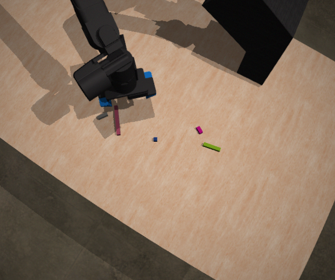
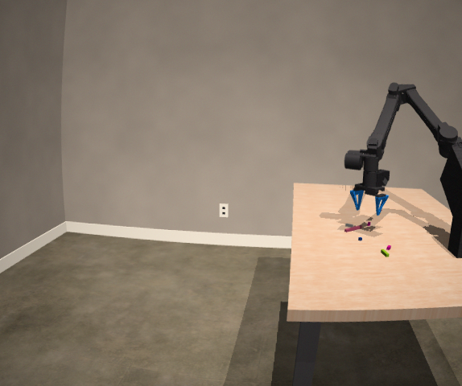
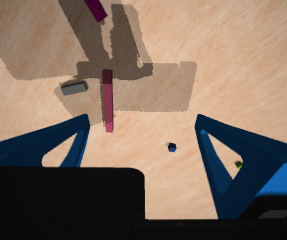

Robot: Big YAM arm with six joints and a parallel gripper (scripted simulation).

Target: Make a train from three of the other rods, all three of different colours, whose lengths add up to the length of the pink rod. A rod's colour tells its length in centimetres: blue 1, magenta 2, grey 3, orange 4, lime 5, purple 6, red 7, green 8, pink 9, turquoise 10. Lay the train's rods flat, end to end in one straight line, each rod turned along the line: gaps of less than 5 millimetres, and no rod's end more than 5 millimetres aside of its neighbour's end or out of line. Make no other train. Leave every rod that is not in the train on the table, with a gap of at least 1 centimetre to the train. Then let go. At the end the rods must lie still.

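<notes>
My hand is 3 cm short of the blue rod, 11 cm to the right of it and 7 cm above it. The rest, counted from my hand: grey rod (6 cm ahead, 6 cm to the right, 7 cm below); then pink rod (5 cm ahead, 1 cm to the right, 7 cm below); then lime rod (4 cm behind, 25 cm to the left, 7 cm below).
</notes>
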